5 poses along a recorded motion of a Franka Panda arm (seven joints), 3.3 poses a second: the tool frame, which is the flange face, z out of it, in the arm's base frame.
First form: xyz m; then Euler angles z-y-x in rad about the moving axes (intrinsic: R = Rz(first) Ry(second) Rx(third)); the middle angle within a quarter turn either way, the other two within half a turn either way.
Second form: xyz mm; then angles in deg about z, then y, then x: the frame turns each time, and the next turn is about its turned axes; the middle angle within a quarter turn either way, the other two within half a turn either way. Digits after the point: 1 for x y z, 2 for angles.
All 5 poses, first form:
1: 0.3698, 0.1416, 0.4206, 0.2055, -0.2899, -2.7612
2: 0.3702, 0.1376, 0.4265, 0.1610, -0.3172, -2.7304
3: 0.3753, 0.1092, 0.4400, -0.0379, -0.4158, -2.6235
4: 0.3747, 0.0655, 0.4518, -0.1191, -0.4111, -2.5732
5: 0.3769, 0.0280, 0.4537, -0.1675, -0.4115, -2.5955
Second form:
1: 369.8, 141.6, 420.6, 11.77, -16.61, -158.21
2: 370.2, 137.6, 426.5, 9.22, -18.17, -156.44
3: 375.3, 109.2, 440.0, -2.17, -23.82, -150.32
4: 374.7, 65.5, 451.8, -6.82, -23.55, -147.43
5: 376.9, 28.0, 453.7, -9.60, -23.58, -148.71
